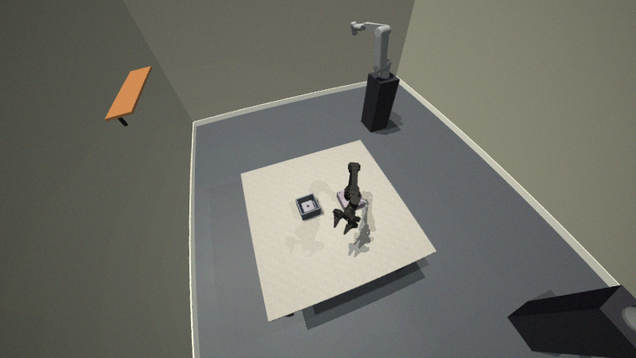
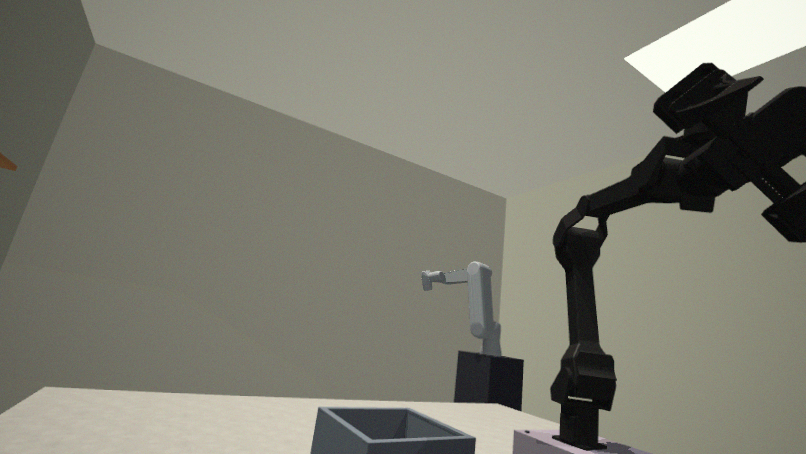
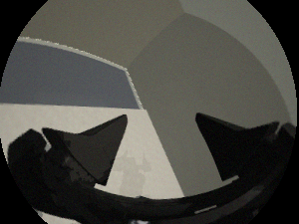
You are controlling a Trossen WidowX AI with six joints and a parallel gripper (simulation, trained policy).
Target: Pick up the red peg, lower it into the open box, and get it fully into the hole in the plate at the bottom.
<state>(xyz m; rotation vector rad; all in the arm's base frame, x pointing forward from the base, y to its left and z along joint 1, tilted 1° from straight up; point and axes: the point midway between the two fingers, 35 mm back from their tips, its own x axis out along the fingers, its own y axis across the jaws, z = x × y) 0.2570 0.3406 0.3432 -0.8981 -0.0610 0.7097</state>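
Right now the red peg is 37 cm below my gripper tip, 25 cm to the right of it and 11 cm behind it. Also, from my gripper tip: grey box: 42 cm to the right, 38 cm below, 6 cm ahead.
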